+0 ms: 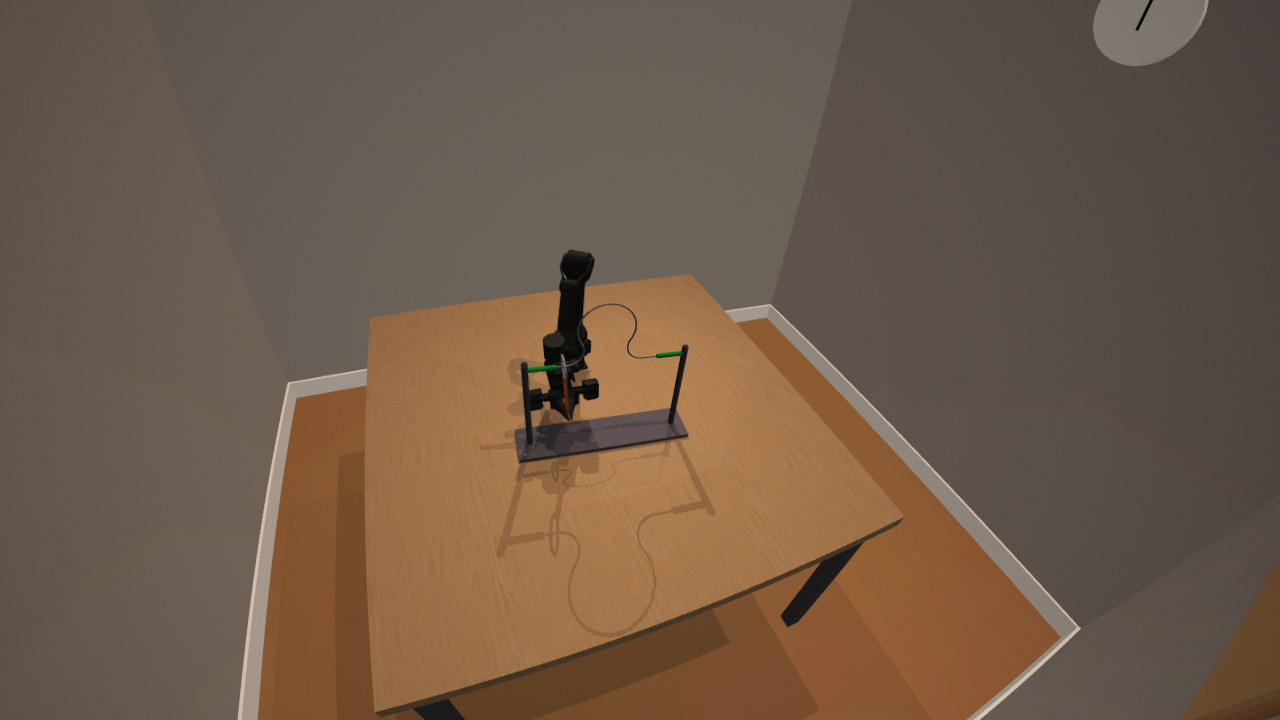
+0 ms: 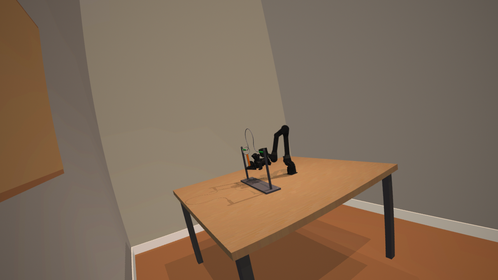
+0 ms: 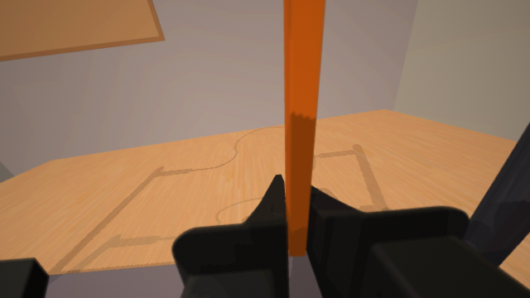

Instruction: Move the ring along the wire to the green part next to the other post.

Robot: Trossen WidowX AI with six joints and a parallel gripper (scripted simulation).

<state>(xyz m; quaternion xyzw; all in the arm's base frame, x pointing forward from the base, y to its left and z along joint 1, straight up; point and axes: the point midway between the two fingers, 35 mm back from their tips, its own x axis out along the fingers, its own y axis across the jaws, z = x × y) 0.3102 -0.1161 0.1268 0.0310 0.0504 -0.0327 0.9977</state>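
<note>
Right now my gripper tip is 40 mm past the ring with orange handle and 90 mm below it.
</note>
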